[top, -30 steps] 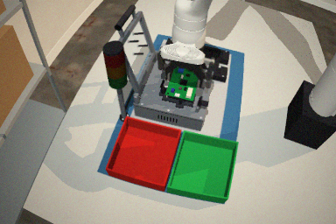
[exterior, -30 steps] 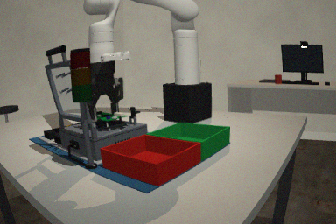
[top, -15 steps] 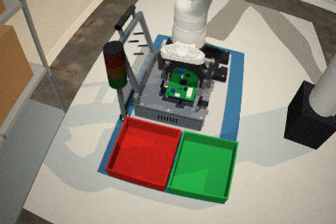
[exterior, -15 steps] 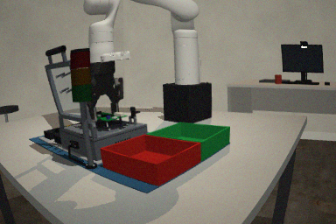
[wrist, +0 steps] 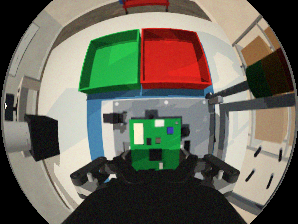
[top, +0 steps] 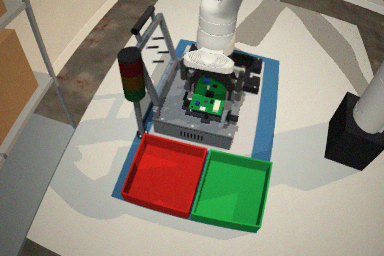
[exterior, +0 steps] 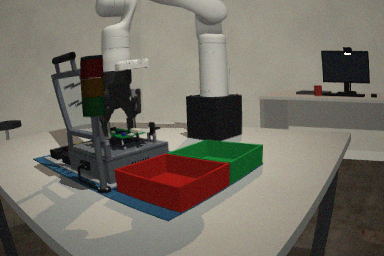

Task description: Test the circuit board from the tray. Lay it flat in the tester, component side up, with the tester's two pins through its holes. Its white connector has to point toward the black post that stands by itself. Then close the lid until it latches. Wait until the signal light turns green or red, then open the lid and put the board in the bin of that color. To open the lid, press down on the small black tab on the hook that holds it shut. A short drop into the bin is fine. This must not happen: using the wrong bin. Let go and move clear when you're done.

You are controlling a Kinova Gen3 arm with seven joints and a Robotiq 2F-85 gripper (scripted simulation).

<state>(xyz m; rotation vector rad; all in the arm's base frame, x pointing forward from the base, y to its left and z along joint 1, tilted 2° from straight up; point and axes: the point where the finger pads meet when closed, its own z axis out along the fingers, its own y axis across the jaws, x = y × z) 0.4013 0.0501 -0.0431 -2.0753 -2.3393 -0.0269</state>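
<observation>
Now: the green circuit board right at my hand. From my hand the other things lie so: tester lid: 13 cm ahead, 1 cm to the left, 10 cm above; then green bin: 12 cm behind, 19 cm to the left, 7 cm below; then red bin: 2 cm ahead, 20 cm to the left, 7 cm below.
</observation>
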